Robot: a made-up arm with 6 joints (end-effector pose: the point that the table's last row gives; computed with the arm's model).
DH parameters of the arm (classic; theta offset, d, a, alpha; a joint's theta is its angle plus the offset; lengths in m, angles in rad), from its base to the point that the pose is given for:
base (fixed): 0 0.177 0 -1.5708
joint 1: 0 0.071 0.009 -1.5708
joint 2: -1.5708 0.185 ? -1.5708
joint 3: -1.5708 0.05 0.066 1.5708
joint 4: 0 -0.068 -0.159 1.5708
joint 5: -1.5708 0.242 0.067 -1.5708
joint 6: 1.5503 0 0.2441 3.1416
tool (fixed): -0.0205 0.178 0 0
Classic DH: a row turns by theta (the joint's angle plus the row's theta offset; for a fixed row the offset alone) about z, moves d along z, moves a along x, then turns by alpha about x.
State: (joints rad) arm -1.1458 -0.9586 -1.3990 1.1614 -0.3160 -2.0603
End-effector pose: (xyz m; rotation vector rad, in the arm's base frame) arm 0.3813 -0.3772 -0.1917 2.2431 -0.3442 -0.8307
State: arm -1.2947 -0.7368 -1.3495 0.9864 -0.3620 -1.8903
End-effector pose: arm 0.3603 -0.2246 -0.3214 2.6649 -0.1837 -1.0348
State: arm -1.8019 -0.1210 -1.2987 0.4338 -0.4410 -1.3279
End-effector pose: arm 0.4419 0.4334 -0.0758 -2.0263 -0.9051 0.2937
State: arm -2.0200 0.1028 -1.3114 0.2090 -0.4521 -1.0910
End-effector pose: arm 0.3532 0.5559 0.2197 -1.4775 -1.2929 -0.1323
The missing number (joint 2, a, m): 0.077
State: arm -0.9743 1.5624 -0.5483 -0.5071 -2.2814 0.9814
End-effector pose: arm 0.2469 0.1390 0.0909 -2.7611 0.3762 0.7497
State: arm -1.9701 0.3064 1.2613 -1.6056 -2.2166 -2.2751
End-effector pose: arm 0.1905 -0.3145 0.4936 -1.8115 1.1827 -1.3766
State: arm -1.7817 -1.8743 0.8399 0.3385 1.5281 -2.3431
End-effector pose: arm 0.2399 -0.3675 -0.1043 2.4967 -0.7682 -0.8048
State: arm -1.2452 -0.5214 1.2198 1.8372 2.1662 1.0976
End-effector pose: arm -0.0999 0.3728 -0.0747 0.9097 -0.7988 -2.5451
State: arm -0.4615 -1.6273 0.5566 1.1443 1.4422 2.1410
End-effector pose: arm -0.2089 -0.3475 -0.2553 1.2434 -0.9188 -1.2515
